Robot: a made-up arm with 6 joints.
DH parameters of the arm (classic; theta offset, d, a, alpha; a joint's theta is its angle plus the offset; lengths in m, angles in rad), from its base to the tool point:
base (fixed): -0.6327 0 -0.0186 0
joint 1: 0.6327 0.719 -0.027 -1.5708
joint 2: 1.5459 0 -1.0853 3.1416
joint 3: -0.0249 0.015 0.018 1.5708
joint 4: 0 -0.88 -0.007 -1.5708
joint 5: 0 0.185 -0.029 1.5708
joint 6: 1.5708 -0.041 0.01 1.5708
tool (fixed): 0 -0.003 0 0
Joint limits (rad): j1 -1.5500..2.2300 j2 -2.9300..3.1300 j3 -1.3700..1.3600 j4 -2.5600..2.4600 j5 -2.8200..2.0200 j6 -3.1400..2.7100
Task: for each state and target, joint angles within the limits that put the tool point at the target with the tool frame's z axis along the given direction. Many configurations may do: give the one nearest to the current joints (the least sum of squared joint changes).
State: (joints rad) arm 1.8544 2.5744 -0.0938 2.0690 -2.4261 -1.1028
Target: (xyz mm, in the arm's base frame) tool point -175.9 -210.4 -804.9 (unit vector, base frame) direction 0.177 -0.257 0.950
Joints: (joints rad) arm 1.2554 2.7364 0.0858 2.2784 -2.5456 -1.0467
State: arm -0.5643 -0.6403 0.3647 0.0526 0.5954 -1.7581
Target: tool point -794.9 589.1 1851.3 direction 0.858 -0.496 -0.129
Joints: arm -0.7654 -1.3447 -0.0715 0.7819 0.3004 -1.0037
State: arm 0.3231 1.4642 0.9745 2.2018 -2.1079 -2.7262
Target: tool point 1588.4 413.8 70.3 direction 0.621 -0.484 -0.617
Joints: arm 0.2037 1.5844 0.5852 2.2830 -2.1467 -2.8163
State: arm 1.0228 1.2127 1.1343 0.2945 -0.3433 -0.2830
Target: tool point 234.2 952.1 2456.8 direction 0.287 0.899 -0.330
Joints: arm 1.4756 0.4956 1.3600 0.5322 0.3720 -0.2966
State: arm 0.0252 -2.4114 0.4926 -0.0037 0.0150 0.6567
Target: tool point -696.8 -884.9 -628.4 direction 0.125 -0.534 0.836
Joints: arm 0.7329 -2.9292 0.5111 -0.0810 0.0080 0.5823
